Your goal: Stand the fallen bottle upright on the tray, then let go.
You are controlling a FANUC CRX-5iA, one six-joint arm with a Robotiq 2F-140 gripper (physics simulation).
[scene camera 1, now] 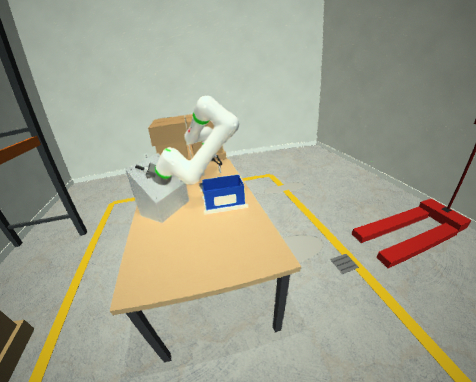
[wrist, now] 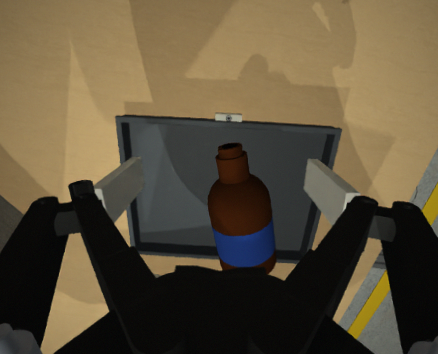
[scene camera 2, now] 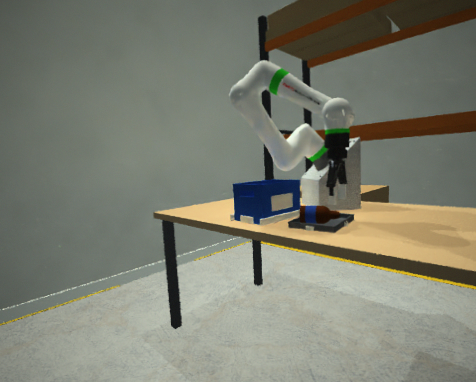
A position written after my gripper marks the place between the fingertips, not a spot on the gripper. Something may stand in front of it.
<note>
In view: my gripper (scene camera 2: 337,201) and a brown bottle (wrist: 239,204).
My gripper shows as well in the wrist view (wrist: 223,172).
</note>
